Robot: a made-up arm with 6 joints. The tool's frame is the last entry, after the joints. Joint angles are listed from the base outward. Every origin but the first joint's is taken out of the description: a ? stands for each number. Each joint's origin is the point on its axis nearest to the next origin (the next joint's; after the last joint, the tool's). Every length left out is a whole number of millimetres.
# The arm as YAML. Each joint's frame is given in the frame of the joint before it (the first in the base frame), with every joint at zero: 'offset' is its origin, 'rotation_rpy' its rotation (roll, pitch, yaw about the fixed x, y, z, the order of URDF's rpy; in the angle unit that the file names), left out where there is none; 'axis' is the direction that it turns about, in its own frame. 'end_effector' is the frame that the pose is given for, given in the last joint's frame.
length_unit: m
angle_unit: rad
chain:
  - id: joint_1
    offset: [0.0, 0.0, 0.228]
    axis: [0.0, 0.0, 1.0]
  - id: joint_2
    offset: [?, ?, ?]
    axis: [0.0, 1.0, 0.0]
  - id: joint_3
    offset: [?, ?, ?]
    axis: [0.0, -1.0, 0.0]
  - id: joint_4
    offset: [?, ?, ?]
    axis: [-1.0, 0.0, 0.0]
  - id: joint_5
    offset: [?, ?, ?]
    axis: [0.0, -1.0, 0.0]
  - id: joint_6
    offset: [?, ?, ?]
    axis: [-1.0, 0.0, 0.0]
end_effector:
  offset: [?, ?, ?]
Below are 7 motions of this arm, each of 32 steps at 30 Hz.
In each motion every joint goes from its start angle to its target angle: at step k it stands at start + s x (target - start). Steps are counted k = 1, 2, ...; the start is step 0. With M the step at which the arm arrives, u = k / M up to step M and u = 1 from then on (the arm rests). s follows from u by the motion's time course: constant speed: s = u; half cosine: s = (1 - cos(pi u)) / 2; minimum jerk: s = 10 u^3 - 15 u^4 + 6 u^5.
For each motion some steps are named. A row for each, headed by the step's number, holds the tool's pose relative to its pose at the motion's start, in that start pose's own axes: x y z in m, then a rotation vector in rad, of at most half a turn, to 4 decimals.
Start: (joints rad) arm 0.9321 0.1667 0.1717 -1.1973 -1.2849 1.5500
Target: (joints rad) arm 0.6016 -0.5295 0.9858 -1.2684 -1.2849 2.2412
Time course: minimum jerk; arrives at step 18
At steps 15, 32:
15: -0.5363 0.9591 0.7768 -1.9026 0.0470 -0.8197
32: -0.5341 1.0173 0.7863 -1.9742 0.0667 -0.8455

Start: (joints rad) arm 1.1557 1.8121 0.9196 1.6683 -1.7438 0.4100
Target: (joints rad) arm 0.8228 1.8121 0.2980 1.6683 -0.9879 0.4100
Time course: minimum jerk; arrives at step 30
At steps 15, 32:
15: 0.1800 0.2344 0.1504 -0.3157 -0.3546 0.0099
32: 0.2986 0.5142 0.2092 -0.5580 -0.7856 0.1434

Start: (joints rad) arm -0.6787 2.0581 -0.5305 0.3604 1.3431 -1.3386
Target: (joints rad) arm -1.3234 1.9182 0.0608 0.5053 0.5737 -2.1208
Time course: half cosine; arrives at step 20
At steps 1, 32:
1: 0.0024 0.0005 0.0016 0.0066 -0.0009 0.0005
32: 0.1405 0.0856 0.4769 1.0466 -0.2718 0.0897

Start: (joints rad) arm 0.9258 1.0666 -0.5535 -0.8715 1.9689 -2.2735
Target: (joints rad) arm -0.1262 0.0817 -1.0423 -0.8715 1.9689 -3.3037
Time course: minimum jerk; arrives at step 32
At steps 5, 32:
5: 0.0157 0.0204 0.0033 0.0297 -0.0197 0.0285
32: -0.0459 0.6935 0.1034 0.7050 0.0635 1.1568

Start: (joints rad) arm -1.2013 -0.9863 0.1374 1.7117 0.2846 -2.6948
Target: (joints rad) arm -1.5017 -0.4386 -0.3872 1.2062 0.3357 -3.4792
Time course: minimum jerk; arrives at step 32
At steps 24, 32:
24: 0.1665 -0.8198 -0.2789 1.1761 -0.1943 -0.8793
32: 0.1283 -0.9068 -0.3010 1.2987 -0.3035 -0.9713

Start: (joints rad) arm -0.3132 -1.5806 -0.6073 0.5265 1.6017 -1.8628
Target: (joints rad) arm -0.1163 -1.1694 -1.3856 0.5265 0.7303 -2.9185
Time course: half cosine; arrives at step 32
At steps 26, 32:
26: -0.5437 -0.0536 -0.3157 1.4537 -1.0921 -1.4164
32: -0.5736 -0.0240 -0.3457 1.5329 -1.2387 -1.5460

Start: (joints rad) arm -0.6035 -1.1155 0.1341 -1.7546 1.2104 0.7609
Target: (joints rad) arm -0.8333 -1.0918 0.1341 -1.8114 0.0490 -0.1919
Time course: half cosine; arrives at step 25
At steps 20, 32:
20: -0.0550 -0.0045 -0.0604 0.6690 0.9142 0.4103
32: -0.0599 -0.0055 -0.0673 0.7155 1.0349 0.4019

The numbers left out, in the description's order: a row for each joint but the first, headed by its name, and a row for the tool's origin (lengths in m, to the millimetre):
joint_2: 0.0 0.0 0.0
joint_3: 0.0 0.0 0.84
joint_4: 0.769 0.0 0.0
joint_5: 0.0 -0.193 0.0
joint_6: 0.0 0.0 0.0
tool: 0.0 0.0 0.0

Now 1 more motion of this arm.
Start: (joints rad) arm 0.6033 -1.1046 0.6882 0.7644 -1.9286 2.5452
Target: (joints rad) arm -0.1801 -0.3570 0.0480 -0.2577 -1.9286 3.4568
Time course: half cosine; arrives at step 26
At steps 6, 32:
6: 0.0634 -0.2088 0.0238 -0.2398 -0.0999 0.0765
32: 1.1058 -0.5385 0.2811 -0.7674 -1.3718 0.0715

